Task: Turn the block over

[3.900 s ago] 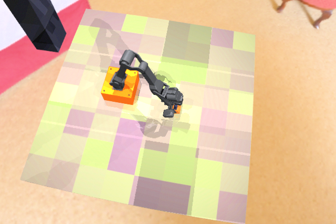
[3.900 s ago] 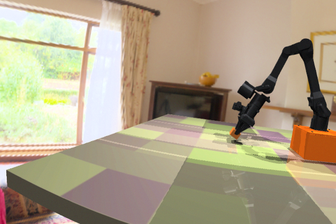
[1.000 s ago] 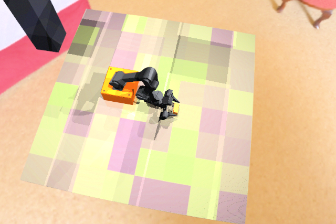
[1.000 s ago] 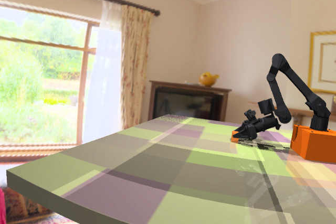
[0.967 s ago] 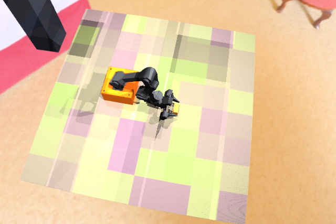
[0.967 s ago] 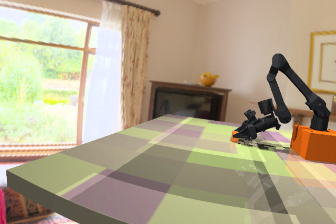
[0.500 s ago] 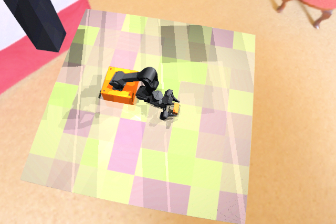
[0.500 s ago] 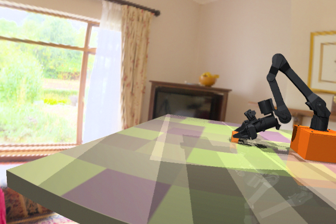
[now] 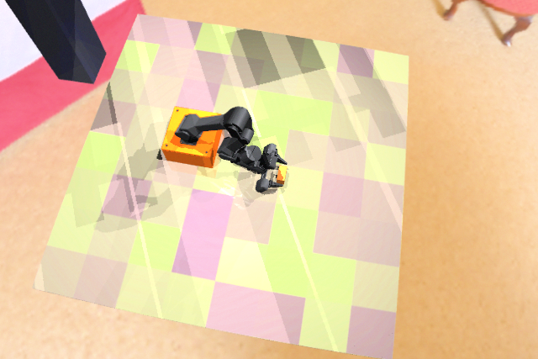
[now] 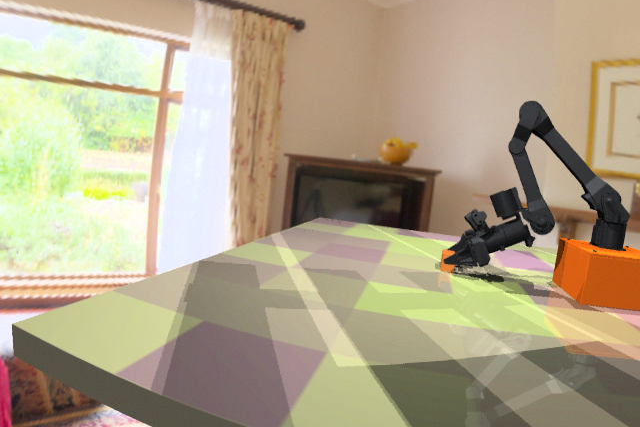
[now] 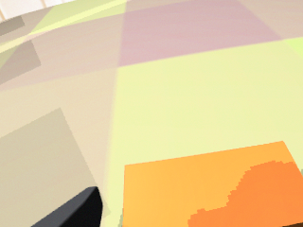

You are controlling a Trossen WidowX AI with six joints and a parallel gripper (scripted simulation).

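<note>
Now: gripper tip 2 cm past the orange block.
</note>
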